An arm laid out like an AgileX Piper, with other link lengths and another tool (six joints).
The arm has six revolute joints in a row. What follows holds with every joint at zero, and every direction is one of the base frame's.
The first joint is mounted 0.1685 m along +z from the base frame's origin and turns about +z.
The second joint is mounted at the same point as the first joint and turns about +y.
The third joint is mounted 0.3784 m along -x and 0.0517 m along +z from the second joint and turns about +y.
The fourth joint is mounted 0.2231 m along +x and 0.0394 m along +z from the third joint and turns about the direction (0.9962, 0, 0.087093).
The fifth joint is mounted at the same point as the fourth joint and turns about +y.
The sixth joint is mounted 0.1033 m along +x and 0.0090 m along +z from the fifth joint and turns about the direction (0.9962, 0, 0.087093).
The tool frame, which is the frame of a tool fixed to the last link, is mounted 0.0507 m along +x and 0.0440 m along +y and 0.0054 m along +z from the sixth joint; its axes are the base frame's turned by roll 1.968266, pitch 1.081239 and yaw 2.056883 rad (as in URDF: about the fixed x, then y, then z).
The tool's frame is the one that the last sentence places.
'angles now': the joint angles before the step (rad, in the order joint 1, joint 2, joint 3, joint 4, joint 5, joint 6). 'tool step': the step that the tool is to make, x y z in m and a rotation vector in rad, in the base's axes. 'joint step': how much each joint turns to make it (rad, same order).
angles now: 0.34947 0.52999 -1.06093 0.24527 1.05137 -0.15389
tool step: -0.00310 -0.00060 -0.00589 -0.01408 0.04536 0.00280
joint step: 0.00001 0.00000 -0.00001 -0.00222 0.04627 0.01201
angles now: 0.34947 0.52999 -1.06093 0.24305 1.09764 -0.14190
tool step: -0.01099 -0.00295 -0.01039 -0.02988 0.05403 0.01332
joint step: 0.00002 -0.01610 -0.00001 -0.00117 0.07878 0.00287
